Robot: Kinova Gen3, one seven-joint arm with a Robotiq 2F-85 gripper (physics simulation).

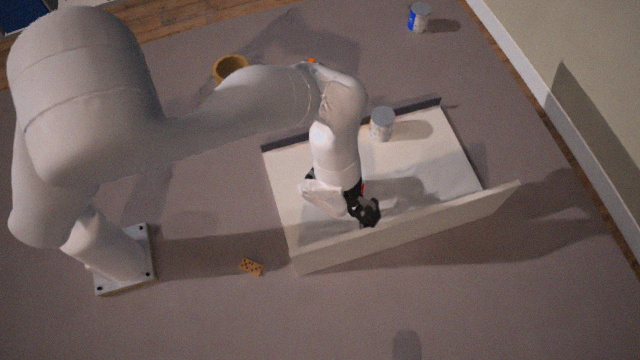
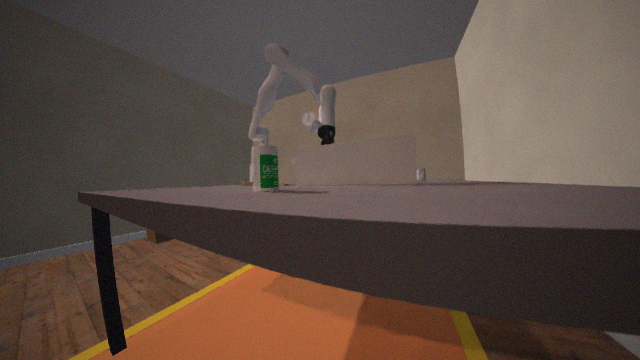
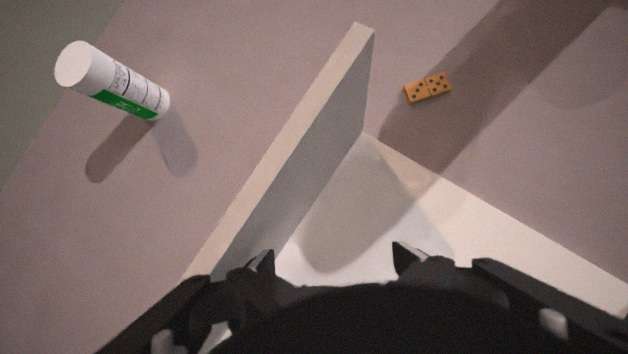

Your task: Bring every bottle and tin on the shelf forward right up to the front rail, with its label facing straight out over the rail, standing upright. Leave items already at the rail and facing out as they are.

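Pixels of known places: gripper, between the fingertips: (image 1: 344, 217) (image 3: 333, 259); arm's base, origin of its link: (image 1: 125, 260).
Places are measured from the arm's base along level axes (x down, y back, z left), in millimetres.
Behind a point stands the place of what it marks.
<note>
The white shelf (image 1: 415, 155) @(x 11, y -687, z 20 mm) (image 3: 480, 207) @(x 11, y -355, z 12 mm) has a dark front rail (image 1: 417, 106) @(x -9, y -744, z 133 mm) and a tall back panel (image 1: 425, 220) @(x -103, y -597, z -161 mm) (image 2: 355, 162) @(x -57, y -597, z -161 mm) (image 3: 300, 145) @(x -130, y -409, z -139 mm). A grey-lidded tin (image 1: 382, 125) @(x -59, y -623, z 84 mm) stands upright at the rail's right half; its pale printed side shows, and where its main label faces I cannot tell. My gripper (image 1: 369, 217) (image 2: 327, 142) (image 3: 333, 259) @(x -78, y -462, z -93 mm) is open and empty, above the shelf's rear near the back panel. A small red patch (image 1: 362, 189) @(x -44, y -525, z -37 mm) shows beside the gripper; the rest of that item is hidden by the arm. The arm also covers part of the rail.
A white bottle with a green label (image 2: 268, 170) @(x -22, y -474, z -471 mm) (image 3: 117, 87) @(x -46, y -450, z -426 mm) stands on the table behind the back panel. A domino (image 1: 250, 266) @(x 15, y -255, z -96 mm) (image 3: 427, 88) @(x 15, y -257, z -96 mm) lies beside the shelf. A blue-and-white tin (image 1: 419, 18) @(x -34, y -874, z 384 mm) and a yellow ring-shaped container (image 1: 217, 72) @(x -13, y -311, z 413 mm) stand beyond the rail, off the shelf.
</note>
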